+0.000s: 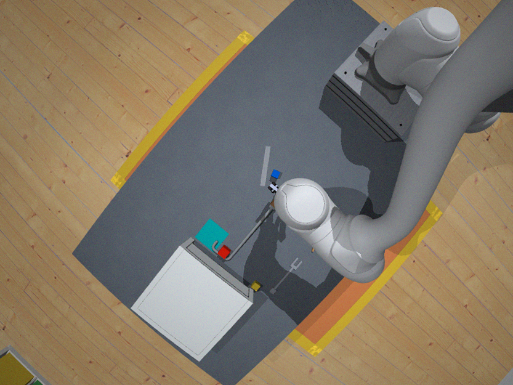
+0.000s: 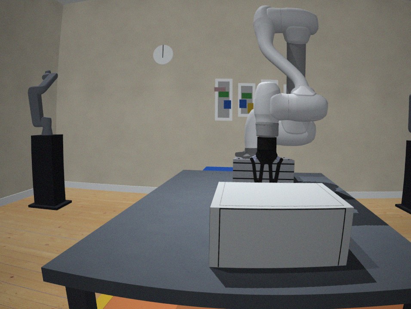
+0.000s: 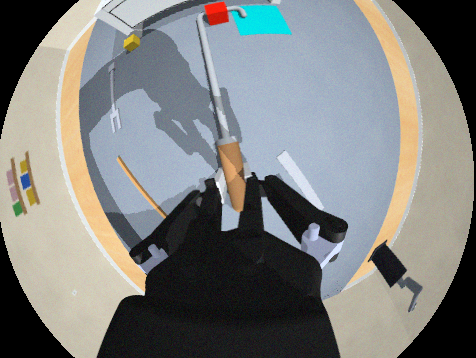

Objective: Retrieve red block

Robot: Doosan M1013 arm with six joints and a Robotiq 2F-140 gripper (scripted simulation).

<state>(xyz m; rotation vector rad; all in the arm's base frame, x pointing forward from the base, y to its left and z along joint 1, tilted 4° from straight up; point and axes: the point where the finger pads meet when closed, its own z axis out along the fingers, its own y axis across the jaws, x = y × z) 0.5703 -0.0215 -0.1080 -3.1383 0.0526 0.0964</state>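
The blue block lies 7 cm to the right of my hand, 5 cm behind it and 3 cm below it. From my hand the other things lie so: grey strip (11 cm to the right, 5 cm behind, 4 cm below); hook tool (13 cm ahead, 4 cm to the right, 2 cm below); orange stick (19 cm to the left, 3 cm below, 1 cm ahead).
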